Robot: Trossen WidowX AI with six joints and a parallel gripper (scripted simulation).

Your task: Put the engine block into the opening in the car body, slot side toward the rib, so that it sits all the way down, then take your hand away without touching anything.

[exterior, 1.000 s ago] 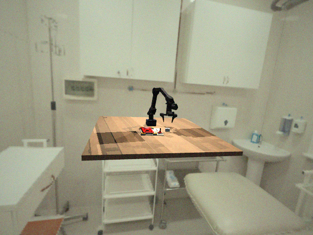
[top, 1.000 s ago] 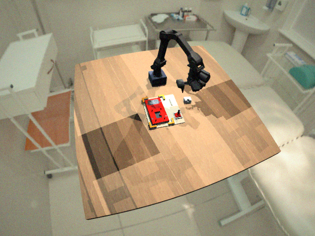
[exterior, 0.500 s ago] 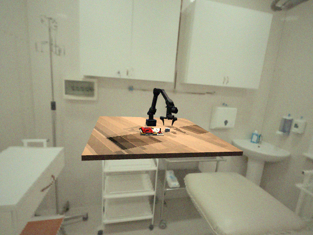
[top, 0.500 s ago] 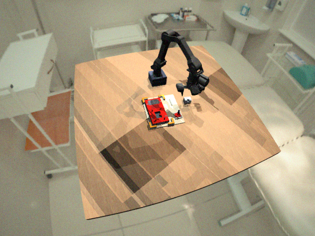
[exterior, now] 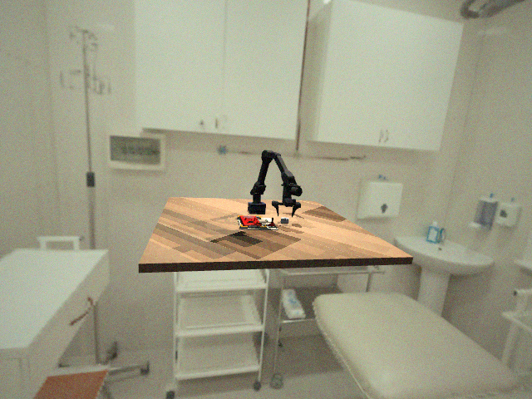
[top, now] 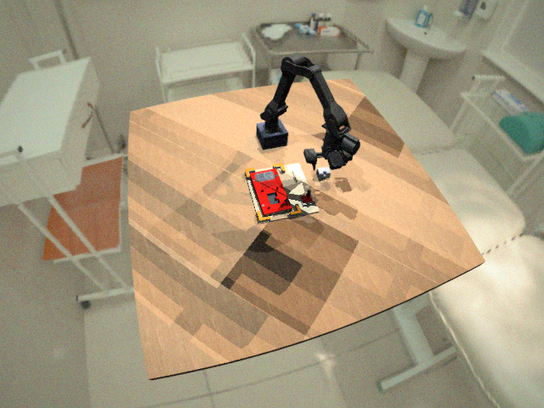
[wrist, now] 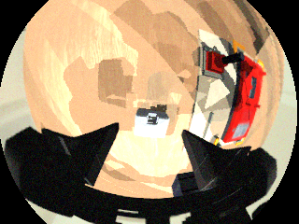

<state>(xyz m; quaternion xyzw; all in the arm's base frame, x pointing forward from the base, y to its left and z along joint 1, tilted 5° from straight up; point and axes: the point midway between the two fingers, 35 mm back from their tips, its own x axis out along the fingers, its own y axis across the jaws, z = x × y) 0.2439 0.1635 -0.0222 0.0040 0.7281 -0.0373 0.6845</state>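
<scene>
Right now my gripper tip is 20 mm above the engine block.
</scene>
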